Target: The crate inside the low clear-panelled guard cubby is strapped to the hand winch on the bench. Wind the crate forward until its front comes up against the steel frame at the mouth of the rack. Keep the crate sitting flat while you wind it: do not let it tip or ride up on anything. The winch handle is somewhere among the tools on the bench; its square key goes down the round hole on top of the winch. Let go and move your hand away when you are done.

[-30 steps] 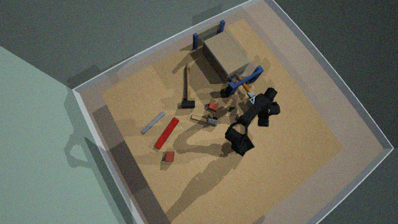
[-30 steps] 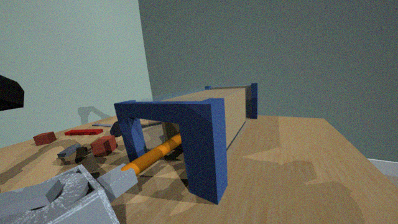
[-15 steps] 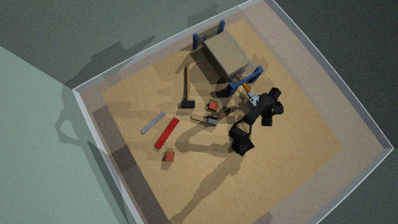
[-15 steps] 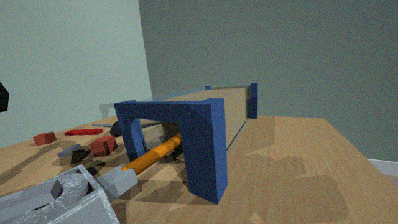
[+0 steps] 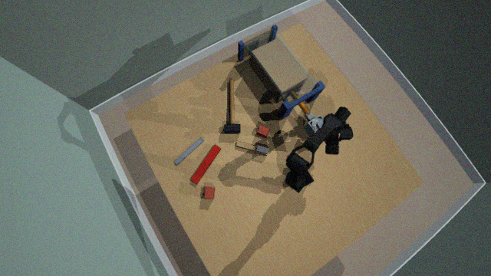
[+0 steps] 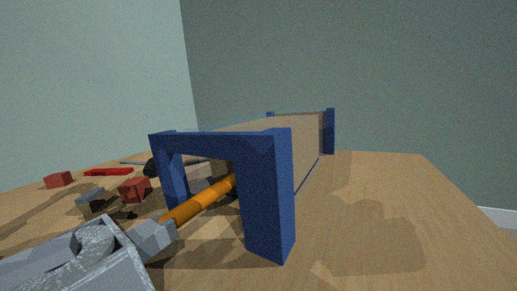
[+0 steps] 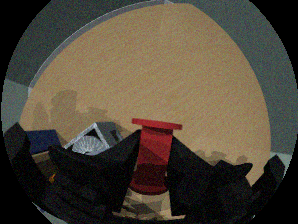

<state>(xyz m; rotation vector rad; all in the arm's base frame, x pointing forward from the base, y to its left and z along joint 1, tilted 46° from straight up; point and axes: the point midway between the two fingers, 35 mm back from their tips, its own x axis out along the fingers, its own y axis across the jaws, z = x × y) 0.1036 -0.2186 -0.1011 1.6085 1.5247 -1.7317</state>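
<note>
My gripper tip is 27 cm short of the blue frame, 1 cm to the right of it and 3 cm above it. Also, from my gripper tip: red grip: 1 cm ahead, 1 cm to the left; brush-like tool: 17 cm ahead, 37 cm to the left, 11 cm below; grey winch: 9 cm ahead, 1 cm to the right, 10 cm below.
</note>
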